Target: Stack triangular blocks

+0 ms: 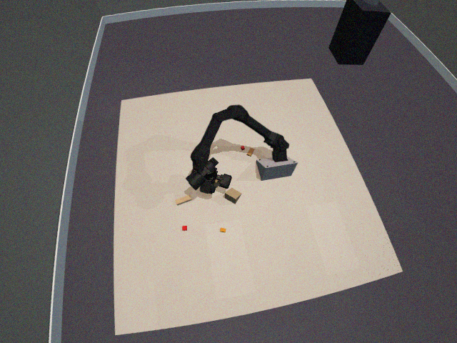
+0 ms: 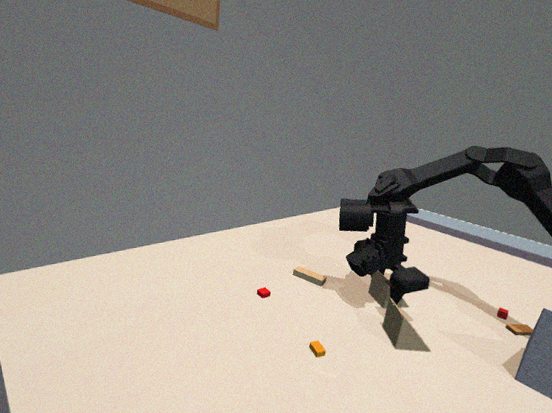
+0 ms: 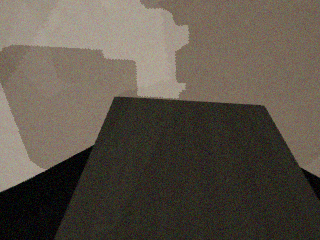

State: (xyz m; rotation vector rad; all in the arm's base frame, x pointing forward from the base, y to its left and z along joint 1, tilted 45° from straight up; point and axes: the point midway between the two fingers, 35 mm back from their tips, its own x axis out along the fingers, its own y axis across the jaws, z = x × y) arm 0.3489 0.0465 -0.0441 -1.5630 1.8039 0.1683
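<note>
The red cube is 190 mm to the right of my gripper tip and 180 mm behind it. From my gripper tip the other things lie so: small tan piece 220 mm behind, 160 mm to the right; then orange piece 250 mm to the left, 30 mm behind; then flat tan bar 150 mm ahead, 80 mm to the left.
</note>
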